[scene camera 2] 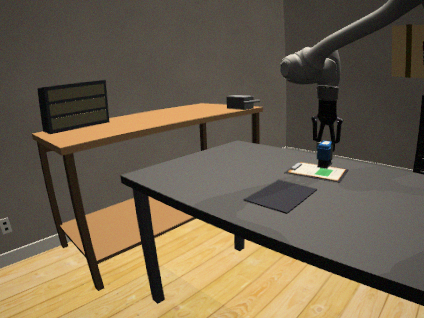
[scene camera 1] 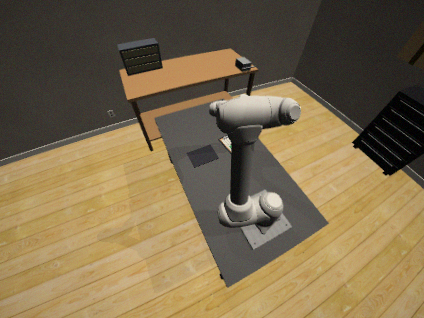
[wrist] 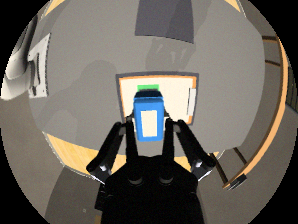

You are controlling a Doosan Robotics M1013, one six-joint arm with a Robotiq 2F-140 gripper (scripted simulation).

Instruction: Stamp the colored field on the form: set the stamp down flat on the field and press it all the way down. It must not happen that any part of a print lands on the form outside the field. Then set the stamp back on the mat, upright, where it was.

my gripper: scene camera 2; wrist
same spot on my gripper: (wrist: 203, 164) = (scene camera 2: 314, 119)
